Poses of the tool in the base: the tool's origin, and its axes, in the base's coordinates. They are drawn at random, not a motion.
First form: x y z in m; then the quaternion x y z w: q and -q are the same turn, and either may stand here.
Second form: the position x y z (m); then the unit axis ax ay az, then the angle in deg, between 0 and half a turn. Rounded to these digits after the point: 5 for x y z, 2 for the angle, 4 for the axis.
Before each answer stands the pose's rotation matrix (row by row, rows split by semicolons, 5 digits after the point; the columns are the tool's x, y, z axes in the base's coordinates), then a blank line. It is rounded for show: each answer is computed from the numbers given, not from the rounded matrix.
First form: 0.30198 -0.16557 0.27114 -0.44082 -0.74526 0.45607 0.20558
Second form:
-0.52683 0.46953 -0.70851; 0.84457 0.19535 -0.49854; -0.09567 -0.86103 -0.49947

0.30198 -0.16557 0.27114 -0.4504 -0.7615 0.4660 156.27
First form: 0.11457 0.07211 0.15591 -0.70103 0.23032 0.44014 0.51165
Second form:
0.50646 -0.77332 -0.38142; 0.12747 -0.37033 0.92011; -0.85279 -0.51462 -0.08898

0.11457 0.07211 0.15591 -0.8159 0.2681 0.5123 118.45
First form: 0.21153 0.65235 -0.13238 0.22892 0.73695 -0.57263 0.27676
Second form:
-0.74200 0.65437 0.14574; 0.02044 0.23938 -0.97071; -0.67009 -0.71729 -0.19100

0.21153 0.65235 -0.13238 0.2382 0.7669 -0.5959 147.87
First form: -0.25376 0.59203 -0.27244 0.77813 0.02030 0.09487 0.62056
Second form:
0.98118 -0.08615 0.17284; 0.14934 -0.22898 -0.96191; 0.12245 0.96961 -0.21180

-0.25376 0.59203 -0.27244 0.9923 0.0259 0.1210 103.29
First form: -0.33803 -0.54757 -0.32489 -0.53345 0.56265 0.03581 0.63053
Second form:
0.36428 -0.64545 0.67133; -0.55514 0.42829 0.71301; -0.74775 -0.63242 -0.20229

-0.33803 -0.54757 -0.32489 -0.6873 0.7249 0.0461 101.82
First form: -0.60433 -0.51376 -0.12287 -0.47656 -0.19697 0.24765 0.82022
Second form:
0.79974 -0.21852 -0.55916; 0.59399 0.42312 0.68421; 0.08708 -0.87933 0.46819

-0.60433 -0.51376 -0.12287 -0.8331 -0.3443 0.4329 69.79
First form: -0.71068 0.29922 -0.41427 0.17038 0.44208 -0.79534 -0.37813
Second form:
-0.65598 -0.45084 -0.60534; 0.75212 -0.32317 -0.57435; 0.06331 -0.83205 0.55108

-0.71068 0.29922 -0.41427 -0.1840 -0.4775 0.8591 135.56
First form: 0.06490 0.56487 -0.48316 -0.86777 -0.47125 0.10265 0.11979
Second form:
0.53477 0.79329 -0.29106; 0.84248 -0.52714 0.11115; -0.06525 -0.30465 -0.95023

0.06490 0.56487 -0.48316 -0.8741 -0.4747 0.1034 166.24
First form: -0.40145 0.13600 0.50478 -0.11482 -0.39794 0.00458 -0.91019
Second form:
0.68325 0.09972 0.72335; 0.08305 0.97359 -0.21266; -0.72545 0.20537 0.65692

-0.40145 0.13600 0.50478 0.2772 0.9607 -0.0111 48.94
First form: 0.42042 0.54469 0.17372 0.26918 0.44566 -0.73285 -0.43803
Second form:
-0.47135 -0.40209 -0.78495; 0.88194 -0.21904 -0.41738; -0.00411 -0.88901 0.45786

0.42042 0.54469 0.17372 -0.2994 -0.4957 0.8152 128.04
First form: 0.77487 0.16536 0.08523 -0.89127 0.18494 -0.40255 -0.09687
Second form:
0.60750 -0.40765 0.68173; -0.25167 -0.91283 -0.32157; 0.75340 0.02378 -0.65714

0.77487 0.16536 0.08523 0.8955 -0.1858 0.4045 168.88
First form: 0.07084 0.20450 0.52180 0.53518 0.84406 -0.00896 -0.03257
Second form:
-0.42504 0.90287 -0.06457; 0.90404 0.42700 0.01974; 0.04539 -0.04999 -0.99772

0.07084 0.20450 0.52180 -0.5355 -0.8445 0.0090 176.27
